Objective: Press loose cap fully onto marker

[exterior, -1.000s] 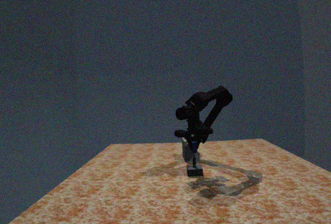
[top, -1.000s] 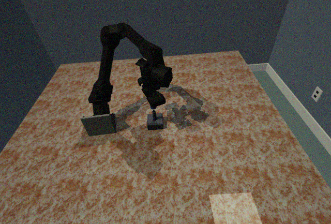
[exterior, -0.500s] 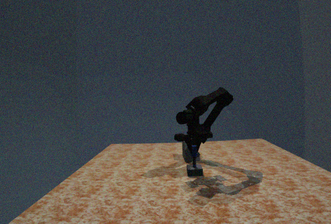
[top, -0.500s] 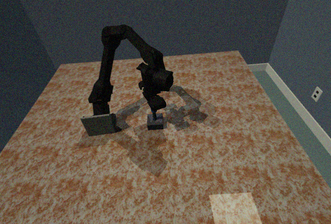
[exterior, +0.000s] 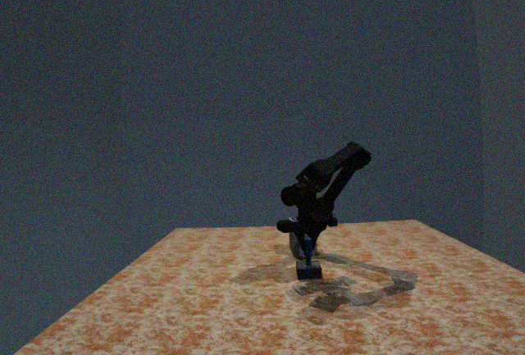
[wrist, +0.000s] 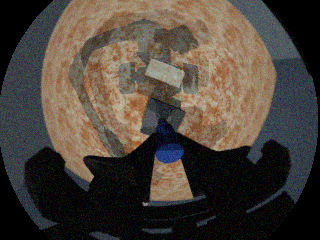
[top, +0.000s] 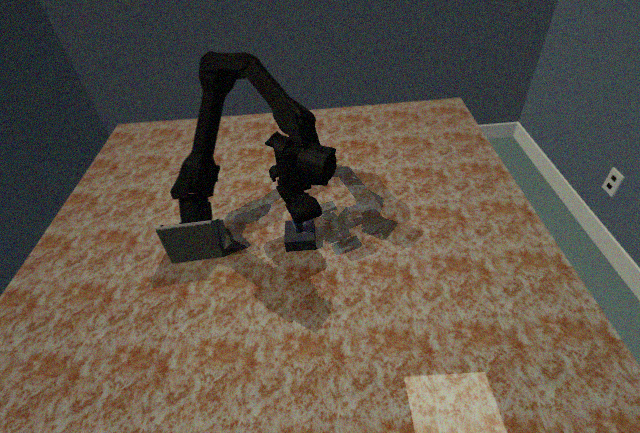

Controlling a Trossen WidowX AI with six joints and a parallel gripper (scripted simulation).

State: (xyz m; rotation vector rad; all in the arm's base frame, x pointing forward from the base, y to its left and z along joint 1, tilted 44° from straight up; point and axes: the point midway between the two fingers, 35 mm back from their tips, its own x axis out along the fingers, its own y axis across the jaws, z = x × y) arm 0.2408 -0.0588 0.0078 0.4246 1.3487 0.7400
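My gripper tip is now 7 cm above the holder block. From my gripper tip the other things lie so: blue cap 1 cm above.
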